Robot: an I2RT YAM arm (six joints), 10 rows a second.
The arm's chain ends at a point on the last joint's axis. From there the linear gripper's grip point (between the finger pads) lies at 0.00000 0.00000 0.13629 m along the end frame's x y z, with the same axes.
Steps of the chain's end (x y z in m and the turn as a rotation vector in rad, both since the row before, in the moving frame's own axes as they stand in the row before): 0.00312 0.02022 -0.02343 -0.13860 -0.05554 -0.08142; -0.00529 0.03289 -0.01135 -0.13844 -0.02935 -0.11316; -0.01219 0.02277 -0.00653 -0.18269 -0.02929 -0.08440; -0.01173 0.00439 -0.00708 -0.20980 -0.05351 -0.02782
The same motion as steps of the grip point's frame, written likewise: -0.00365 0.03933 -0.02495 -0.13860 -0.05554 -0.08142; -0.00820 0.05188 -0.01271 -0.13844 -0.02935 -0.11316; -0.01511 0.04767 -0.00885 -0.18269 -0.02929 -0.08440; -0.01857 0.03286 -0.01026 -0.20980 -0.05351 -0.02782
